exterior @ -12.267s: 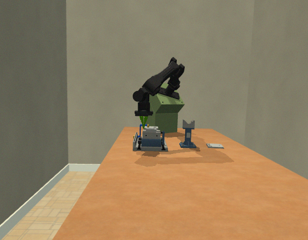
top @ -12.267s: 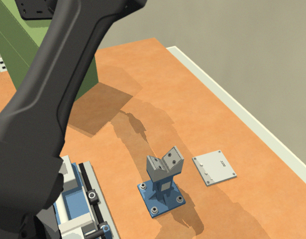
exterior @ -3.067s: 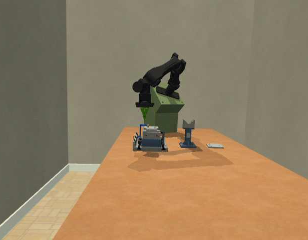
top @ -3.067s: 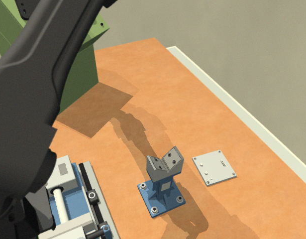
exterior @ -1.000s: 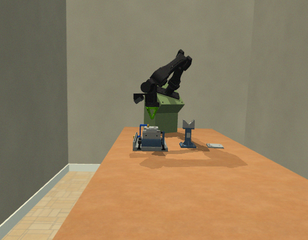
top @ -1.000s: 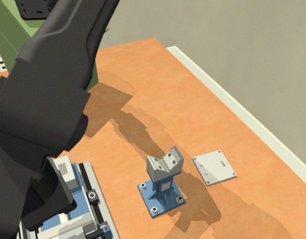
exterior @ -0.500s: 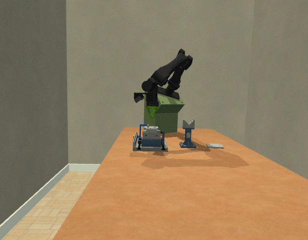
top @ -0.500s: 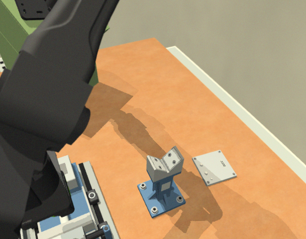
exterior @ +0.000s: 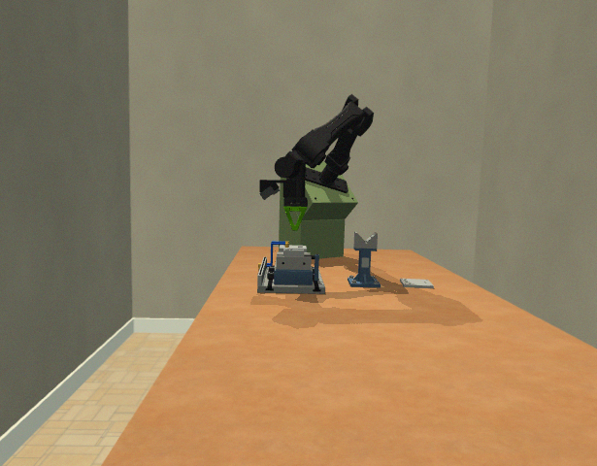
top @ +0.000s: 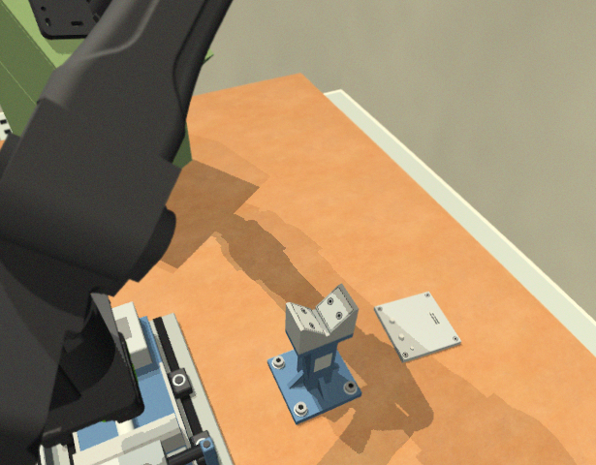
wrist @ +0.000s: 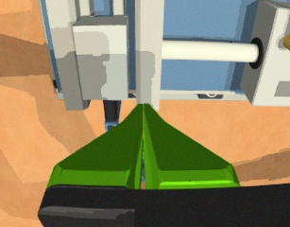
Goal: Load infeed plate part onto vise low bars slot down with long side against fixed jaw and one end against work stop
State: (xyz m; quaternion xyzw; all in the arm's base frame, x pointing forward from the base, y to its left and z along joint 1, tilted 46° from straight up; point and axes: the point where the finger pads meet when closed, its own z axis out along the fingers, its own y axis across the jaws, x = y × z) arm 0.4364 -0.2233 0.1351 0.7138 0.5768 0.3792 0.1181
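My hand is 10 cm above the moving jaw. From my hand the other things lie so: grey part (8 cm below, 3 cm ahead); then work stop (8 cm below, 4 cm to the left, 3 cm ahead); then white cylinder rod (10 cm below, 6 cm behind).
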